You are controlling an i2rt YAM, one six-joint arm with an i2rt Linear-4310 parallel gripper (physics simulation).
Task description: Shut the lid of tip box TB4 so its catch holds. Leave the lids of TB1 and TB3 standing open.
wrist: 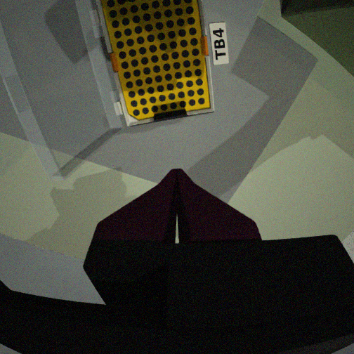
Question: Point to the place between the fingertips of my gripper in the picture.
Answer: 176,177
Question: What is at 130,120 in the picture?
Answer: A black holder.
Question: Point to a black-holed insert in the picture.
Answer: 162,72
